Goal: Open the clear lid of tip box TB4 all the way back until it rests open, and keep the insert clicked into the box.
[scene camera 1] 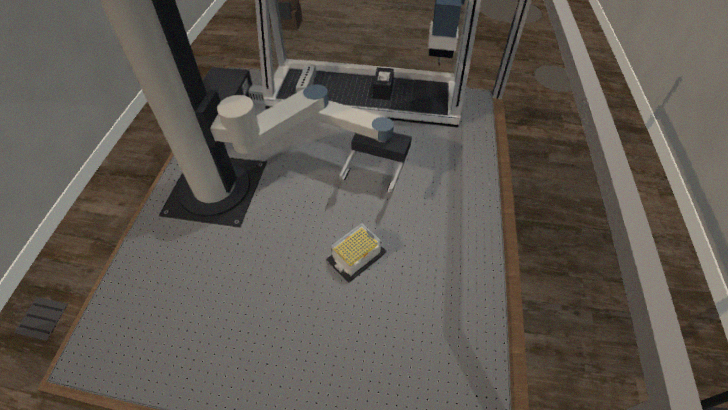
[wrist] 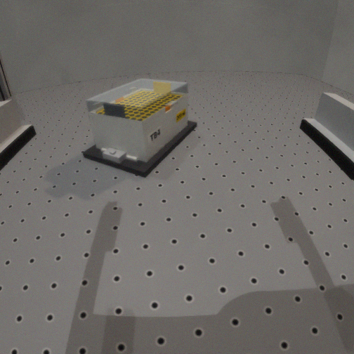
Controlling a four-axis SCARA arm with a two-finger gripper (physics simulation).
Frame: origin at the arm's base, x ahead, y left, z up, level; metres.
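Seen in the pictures: gripper, fingertip midpoint: [scene camera 1: 365,184]; arm's base at its link origin: [scene camera 1: 215,189].
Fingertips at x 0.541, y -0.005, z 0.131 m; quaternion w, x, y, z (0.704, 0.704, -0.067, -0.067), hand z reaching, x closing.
Offsets run from my fingertips to a thing's top centre. "spot": to the spot under its first point. Level surfaces: height alone.
Tip box TB4 {dx +0.002, dy -0.193, dz -0.040 m} [scene camera 1: 355,258] [wrist: 163,136] is white and sits on a black base plate {spot: dx -0.003, dy -0.275, dz -0.110 m} [scene camera 1: 350,278] [wrist: 142,170]. Its clear lid {spot: dx +0.011, dy -0.133, dz -0.040 m} [scene camera 1: 362,226] [wrist: 137,86] is closed over the top. The yellow insert {dx +0.002, dy -0.193, dz -0.043 m} [scene camera 1: 356,246] [wrist: 142,104] shows through the lid, inside the box. A dark tab [wrist: 114,109] shows at the lid's near edge, and a small white latch-like part [wrist: 114,154] is low on the near side. My gripper [scene camera 1: 367,181] [wrist: 165,105] is wide open and empty. It hangs above the table, behind the box in the scene view and apart from it.
The perforated table {dz -0.117 m} [scene camera 1: 285,315] [wrist: 240,210] has a wooden edge [scene camera 1: 515,305]. The arm's column [scene camera 1: 168,101] stands at the left on a black plate {spot: dx -0.629, dy -0.140, dz -0.119 m} [scene camera 1: 175,217]. Behind the gripper is a framed station [scene camera 1: 427,117] with a black bed and a small black block {spot: dx -0.009, dy +0.520, dz -0.020 m} [scene camera 1: 382,89].
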